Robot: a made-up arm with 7 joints.
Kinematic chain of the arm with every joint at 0, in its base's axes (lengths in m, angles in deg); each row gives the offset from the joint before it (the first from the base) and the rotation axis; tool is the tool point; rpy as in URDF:
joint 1: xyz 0 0 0.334 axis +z
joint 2: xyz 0 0 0 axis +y
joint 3: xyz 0 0 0.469 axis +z
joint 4: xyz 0.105 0 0 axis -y
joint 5: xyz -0.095 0 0.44 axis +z
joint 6: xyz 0 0 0 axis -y
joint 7: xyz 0.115 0 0 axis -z
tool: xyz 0 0 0 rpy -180 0 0
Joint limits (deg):
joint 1: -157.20..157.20
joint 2: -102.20..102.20
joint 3: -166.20..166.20
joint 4: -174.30..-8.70
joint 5: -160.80..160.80
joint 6: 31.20..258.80
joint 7: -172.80..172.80
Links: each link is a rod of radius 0.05 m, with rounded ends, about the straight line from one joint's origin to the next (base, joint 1, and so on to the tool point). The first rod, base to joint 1, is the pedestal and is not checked.
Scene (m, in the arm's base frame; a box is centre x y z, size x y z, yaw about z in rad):
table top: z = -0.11
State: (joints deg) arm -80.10 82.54 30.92 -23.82 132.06 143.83 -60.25
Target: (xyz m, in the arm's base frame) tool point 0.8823 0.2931 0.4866
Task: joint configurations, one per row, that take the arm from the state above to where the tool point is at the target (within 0.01 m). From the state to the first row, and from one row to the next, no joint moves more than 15 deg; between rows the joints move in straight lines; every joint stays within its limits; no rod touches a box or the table.
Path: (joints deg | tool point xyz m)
1: -65.64 78.24 37.46 -29.36 133.60 143.83 -60.25 | 0.5321 -0.8224 0.2287
2: -51.17 73.94 43.99 -34.89 135.15 143.83 -60.25 | 0.7623 -0.6106 0.2830
3: -36.71 69.64 50.53 -40.43 136.69 143.83 -60.25 | 0.9100 -0.3309 0.3454
4: -22.25 65.34 57.06 -45.96 138.23 143.83 -60.25 | 0.9530 -0.0162 0.4141
5: -7.79 61.04 63.60 -51.50 139.78 143.84 -60.25 | 0.8823 0.2931 0.4867

